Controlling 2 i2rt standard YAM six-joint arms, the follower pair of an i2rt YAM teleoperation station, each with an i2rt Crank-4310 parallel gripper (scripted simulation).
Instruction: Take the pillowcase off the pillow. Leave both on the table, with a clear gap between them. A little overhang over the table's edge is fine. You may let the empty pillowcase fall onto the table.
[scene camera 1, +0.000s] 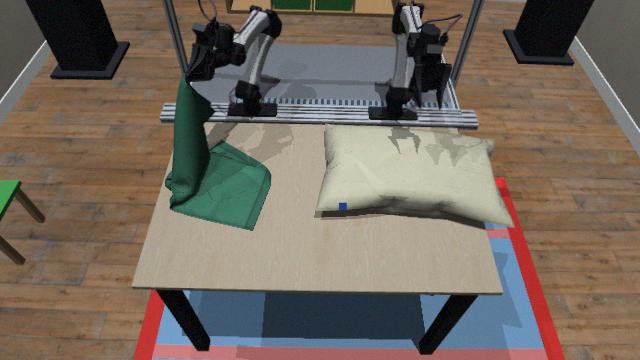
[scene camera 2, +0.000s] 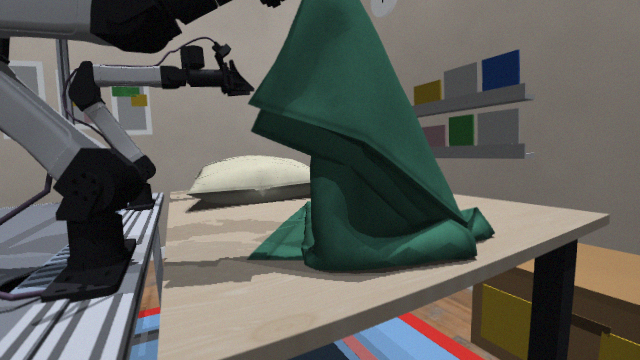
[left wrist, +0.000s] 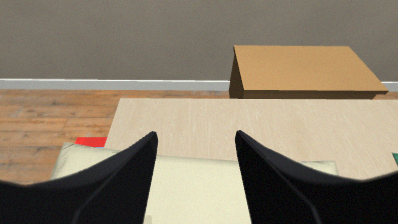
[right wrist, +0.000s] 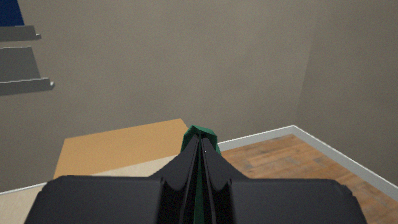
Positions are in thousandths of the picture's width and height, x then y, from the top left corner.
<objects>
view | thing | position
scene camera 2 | left gripper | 395, 254
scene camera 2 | green pillowcase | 593, 554
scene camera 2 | cream pillow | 384, 499
</objects>
